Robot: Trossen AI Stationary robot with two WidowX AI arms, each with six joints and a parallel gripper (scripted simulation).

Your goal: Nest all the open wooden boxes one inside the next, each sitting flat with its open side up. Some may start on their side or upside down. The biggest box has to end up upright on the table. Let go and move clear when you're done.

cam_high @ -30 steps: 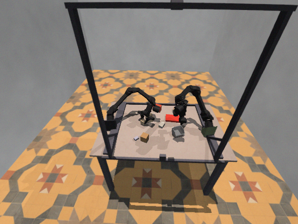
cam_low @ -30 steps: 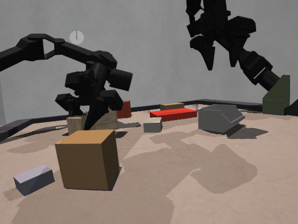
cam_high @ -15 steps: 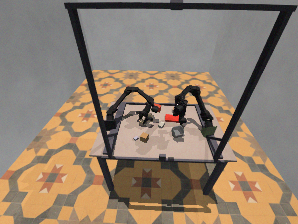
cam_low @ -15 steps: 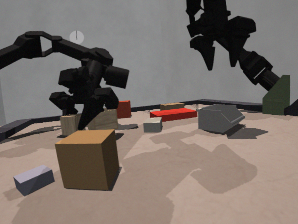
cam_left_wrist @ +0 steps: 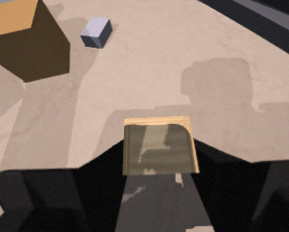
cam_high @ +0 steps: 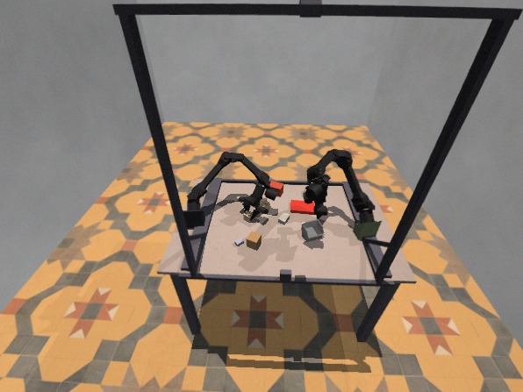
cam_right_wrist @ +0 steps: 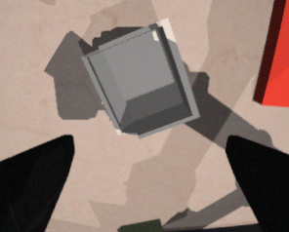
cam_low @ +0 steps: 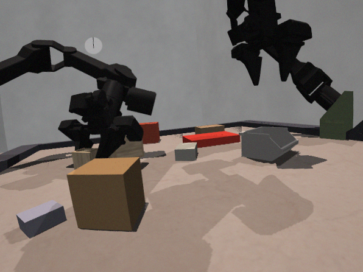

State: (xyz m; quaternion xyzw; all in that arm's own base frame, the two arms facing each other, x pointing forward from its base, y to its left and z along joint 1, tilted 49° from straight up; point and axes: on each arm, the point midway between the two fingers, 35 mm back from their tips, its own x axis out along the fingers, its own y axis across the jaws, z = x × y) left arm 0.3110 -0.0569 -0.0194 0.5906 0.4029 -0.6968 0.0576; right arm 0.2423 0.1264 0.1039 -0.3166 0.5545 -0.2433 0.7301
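Now: left hand 20 mm past the small wooden box, 20 mm above it and 10 mm to the right of it. Also, from my left hand: orange cube: 190 mm behind, 50 mm to the right, 10 mm below; white block: 200 mm to the right, 30 mm below; lavender block: 190 mm behind, 30 mm to the left, 30 mm below.
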